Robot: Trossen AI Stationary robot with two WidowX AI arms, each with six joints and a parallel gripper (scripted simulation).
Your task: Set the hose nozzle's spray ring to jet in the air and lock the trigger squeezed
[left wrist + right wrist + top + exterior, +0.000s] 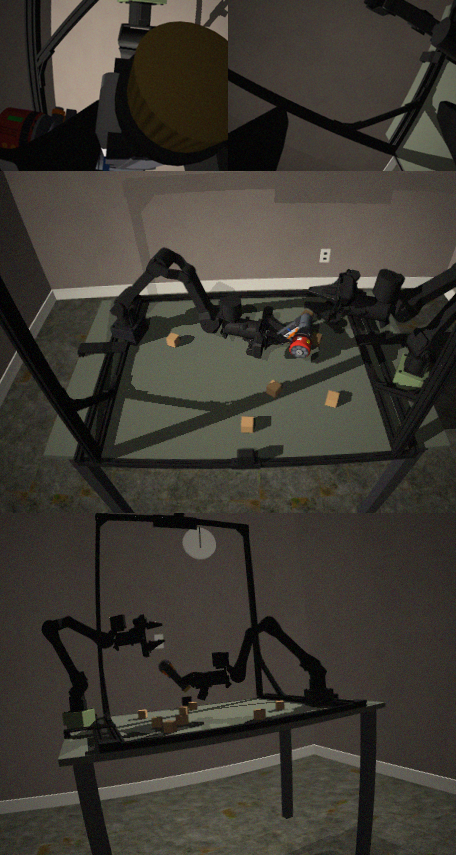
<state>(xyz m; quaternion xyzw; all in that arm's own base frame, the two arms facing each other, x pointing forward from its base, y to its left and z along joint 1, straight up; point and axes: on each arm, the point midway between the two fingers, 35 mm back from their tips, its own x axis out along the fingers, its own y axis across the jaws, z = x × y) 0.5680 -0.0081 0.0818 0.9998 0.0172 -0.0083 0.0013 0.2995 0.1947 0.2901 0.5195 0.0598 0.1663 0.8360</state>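
Now: the red spray ring 140 mm below my right hand, 30 mm to the left of it and 30 mm behind it.
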